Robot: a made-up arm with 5 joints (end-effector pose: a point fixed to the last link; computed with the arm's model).
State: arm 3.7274 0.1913 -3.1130 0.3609 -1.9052
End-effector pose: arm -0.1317 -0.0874 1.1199 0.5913 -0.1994 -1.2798
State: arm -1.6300 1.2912 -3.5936 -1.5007 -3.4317
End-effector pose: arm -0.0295 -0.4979 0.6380 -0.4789 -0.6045 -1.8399
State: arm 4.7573 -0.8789 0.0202 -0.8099 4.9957
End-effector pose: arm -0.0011 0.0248 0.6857 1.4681 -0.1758 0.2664
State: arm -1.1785 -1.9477 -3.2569 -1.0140 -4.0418
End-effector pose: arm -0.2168 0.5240 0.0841 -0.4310 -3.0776 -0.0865
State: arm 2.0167 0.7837 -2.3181 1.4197 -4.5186
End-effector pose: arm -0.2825 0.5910 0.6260 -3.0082 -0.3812 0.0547
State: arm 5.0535 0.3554 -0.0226 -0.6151 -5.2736
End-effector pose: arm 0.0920 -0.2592 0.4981 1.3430 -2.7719 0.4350
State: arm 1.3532 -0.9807 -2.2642 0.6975 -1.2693
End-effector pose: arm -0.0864 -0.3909 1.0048 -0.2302 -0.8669 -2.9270
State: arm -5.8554 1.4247 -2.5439 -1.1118 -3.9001
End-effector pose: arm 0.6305 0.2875 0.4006 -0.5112 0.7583 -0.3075
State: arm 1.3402 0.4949 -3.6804 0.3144 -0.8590
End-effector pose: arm 0.0436 0.1857 1.0369 -0.1679 -0.3295 -2.6391
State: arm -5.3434 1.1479 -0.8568 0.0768 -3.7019
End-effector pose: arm 0.2634 0.3605 0.1859 1.8941 -2.0330 0.0975
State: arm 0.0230 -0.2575 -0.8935 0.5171 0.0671
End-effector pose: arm 0.2731 0.0063 0.7704 -2.9580 0.0652 -0.9695
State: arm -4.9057 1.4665 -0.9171 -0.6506 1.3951
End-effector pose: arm 0.0833 0.4254 0.0749 -3.0419 0.0268 -0.0283
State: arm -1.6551 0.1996 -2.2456 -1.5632 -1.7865
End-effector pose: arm -0.0226 -0.2674 0.9886 -0.4683 -0.0308 -0.2945
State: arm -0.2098 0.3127 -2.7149 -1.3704 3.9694
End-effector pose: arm 0.2419 -0.0515 1.0059 -0.3178 -0.5566 0.5971
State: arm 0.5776 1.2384 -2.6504 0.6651 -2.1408
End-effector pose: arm 0.6338 0.4131 0.4558 0.5305 2.4696 0.7025
